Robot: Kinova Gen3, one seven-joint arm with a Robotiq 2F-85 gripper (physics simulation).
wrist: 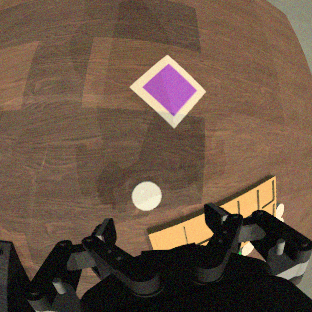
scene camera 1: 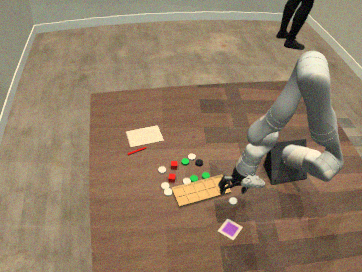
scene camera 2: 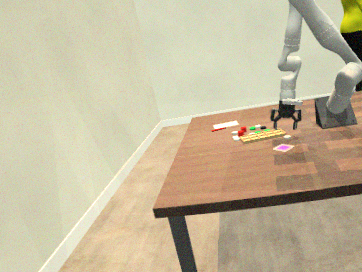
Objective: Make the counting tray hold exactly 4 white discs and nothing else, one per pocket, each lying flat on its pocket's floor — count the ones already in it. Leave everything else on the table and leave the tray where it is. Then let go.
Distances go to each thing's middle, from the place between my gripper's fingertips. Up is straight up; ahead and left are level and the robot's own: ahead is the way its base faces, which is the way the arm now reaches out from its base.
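Labels:
Tan counting tray [scene camera 1: 206,189]: my hand is 30 mm above it, 100 mm short of it and 70 mm to the left of it.

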